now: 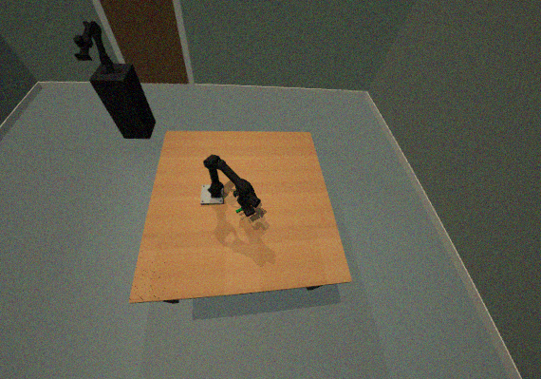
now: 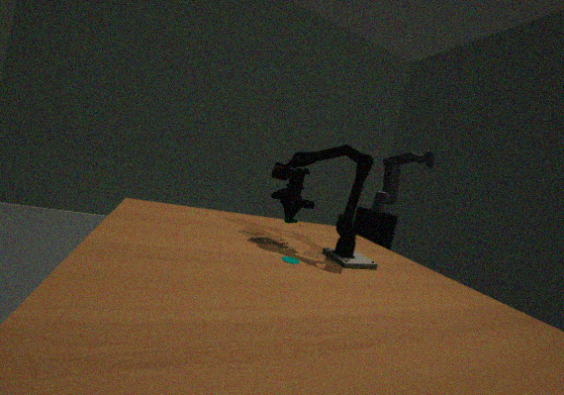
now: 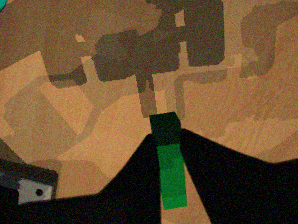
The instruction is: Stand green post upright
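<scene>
The cyan circle lies 50 mm ahead of my gripper tip, 190 mm to the left of it and 100 mm below it. From my gripper tip the other things lie so: green post: 20 mm behind, 10 mm to the right.
</scene>
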